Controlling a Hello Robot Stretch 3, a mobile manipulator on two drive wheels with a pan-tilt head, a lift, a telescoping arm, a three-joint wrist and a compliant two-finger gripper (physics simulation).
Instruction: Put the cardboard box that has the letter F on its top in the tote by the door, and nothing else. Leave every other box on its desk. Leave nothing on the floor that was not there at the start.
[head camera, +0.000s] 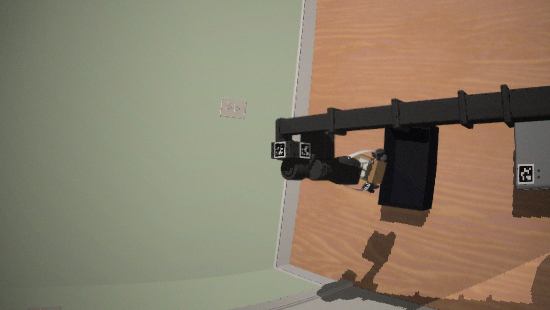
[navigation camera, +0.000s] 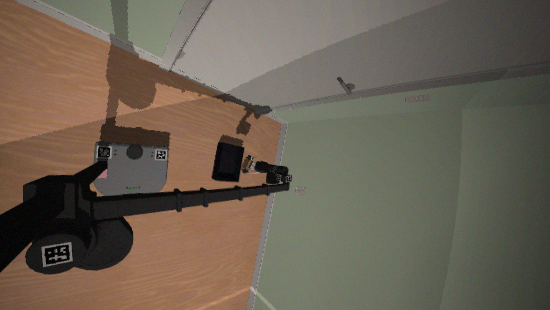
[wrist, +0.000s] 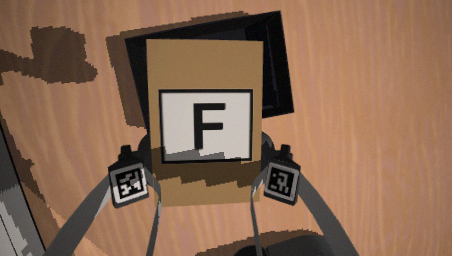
black tote: head camera; navigation camera; wrist 277, 99
same spot on black tote: (navigation camera: 228, 160) = (head camera: 409, 170)
